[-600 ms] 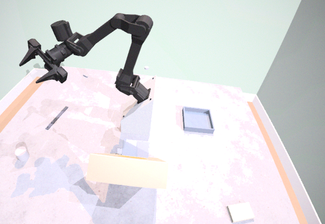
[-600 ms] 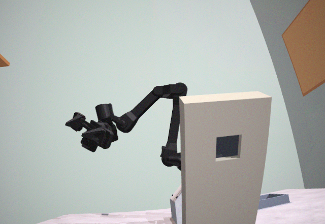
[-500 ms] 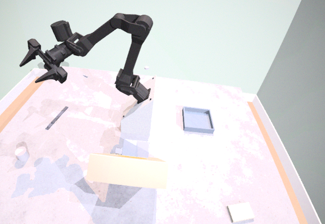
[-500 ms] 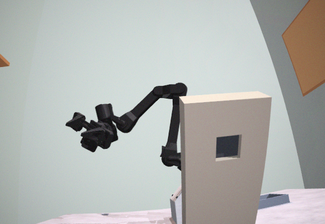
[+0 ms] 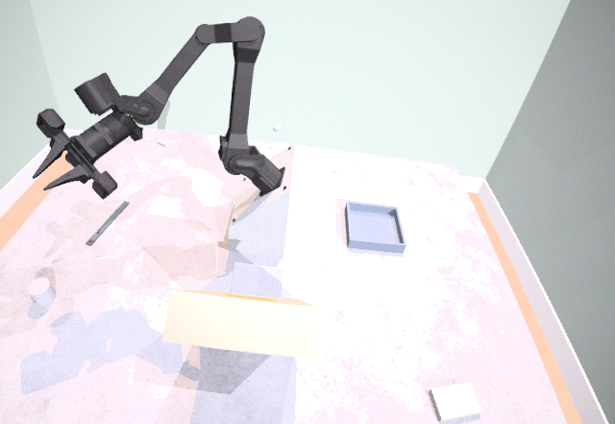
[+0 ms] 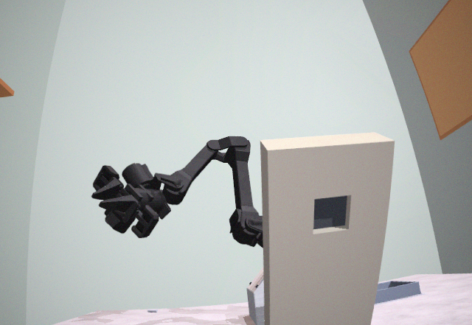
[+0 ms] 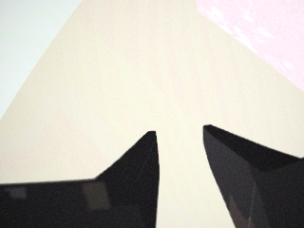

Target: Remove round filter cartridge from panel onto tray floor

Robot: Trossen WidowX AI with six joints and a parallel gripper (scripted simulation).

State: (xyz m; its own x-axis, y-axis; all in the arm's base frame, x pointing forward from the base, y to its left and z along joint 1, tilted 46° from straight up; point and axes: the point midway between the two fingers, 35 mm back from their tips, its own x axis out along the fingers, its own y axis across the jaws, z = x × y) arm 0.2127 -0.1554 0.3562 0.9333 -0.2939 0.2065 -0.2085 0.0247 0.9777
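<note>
My gripper tip is now 41 cm to the right of the filter cartridge, 11 cm short of it and 6 cm above it. Also, from my gripper tip: blue tray 65 cm to the left, 34 cm behind, 28 cm below; cream service panel 40 cm to the left, 14 cm below, 6 cm ahead; white pad 81 cm to the left, 28 cm below, 11 cm ahead.
</note>
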